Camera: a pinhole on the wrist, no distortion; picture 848 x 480 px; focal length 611.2 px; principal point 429.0 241.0 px. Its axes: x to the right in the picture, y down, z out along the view. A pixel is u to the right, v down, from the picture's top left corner.
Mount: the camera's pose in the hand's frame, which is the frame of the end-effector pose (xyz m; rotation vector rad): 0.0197 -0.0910 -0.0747 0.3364 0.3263 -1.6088
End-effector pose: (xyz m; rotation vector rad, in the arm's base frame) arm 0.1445 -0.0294 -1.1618 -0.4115 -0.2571 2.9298
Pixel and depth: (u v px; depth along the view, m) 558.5 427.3 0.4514
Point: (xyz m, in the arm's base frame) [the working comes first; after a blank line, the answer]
In the camera's frame: 0.0956 0.1376 0.4514

-0.0221 0.3138 -0.8448
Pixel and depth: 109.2 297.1 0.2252
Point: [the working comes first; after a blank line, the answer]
In the camera's frame: -0.1178 0.0207 0.2252

0.0636 0.0269 -0.9888
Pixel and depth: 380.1 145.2 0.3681
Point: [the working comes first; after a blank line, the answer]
In the camera's frame: -0.0295 -0.0577 0.3681

0.1374 0.1261 -0.8507
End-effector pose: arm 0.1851 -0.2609 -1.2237 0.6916 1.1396 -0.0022
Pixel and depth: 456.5 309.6 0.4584
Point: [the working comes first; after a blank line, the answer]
In the camera's frame: 0.0206 0.0515 0.4584

0.3885 -0.6474 -1.3460
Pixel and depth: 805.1 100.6 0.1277
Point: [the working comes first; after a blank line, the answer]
In the camera's frame: 0.0786 -0.0293 0.1277

0.1137 -0.4406 -1.3144
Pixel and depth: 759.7 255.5 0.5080
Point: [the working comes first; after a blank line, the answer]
In the camera's frame: 0.2749 0.0121 0.5080

0.2310 -0.8351 -1.4389
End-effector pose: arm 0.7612 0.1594 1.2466 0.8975 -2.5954 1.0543
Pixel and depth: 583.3 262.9 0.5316
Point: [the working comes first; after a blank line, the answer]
In the camera's frame: 0.1342 0.0190 0.5316

1.0198 -0.3363 1.2395
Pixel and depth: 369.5 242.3 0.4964
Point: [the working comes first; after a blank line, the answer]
In the camera's frame: -0.0483 0.0011 0.4964

0.9167 -0.2603 1.1036
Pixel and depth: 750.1 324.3 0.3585
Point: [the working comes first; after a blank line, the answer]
In the camera's frame: 0.1883 0.0489 0.3585

0.9771 -0.2155 1.3713
